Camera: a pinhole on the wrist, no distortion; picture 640 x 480 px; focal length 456.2 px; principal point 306.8 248.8 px. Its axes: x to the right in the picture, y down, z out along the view. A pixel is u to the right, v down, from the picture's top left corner.
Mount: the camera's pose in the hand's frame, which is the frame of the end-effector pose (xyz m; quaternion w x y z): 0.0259 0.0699 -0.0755 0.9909 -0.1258 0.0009 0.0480
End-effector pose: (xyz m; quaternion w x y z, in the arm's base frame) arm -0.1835 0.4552 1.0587 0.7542 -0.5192 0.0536 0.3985
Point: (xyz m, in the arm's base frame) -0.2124 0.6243 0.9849
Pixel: 504.5 180.5
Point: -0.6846 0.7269 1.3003
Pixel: 51.2 251.3
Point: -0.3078 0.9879 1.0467
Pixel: 460.3 198.2
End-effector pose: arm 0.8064 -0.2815 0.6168 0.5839 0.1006 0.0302 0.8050
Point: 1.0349 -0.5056 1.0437
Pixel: 60.4 21.9
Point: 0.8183 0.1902 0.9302
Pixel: outside the picture
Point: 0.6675 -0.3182 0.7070
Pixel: 302.4 393.3
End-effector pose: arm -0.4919 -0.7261 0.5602 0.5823 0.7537 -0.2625 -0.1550
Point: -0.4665 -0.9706 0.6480
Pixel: 582.4 211.1
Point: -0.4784 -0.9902 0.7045
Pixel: 579.6 313.1
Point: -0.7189 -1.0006 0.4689
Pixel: 229.1 71.9
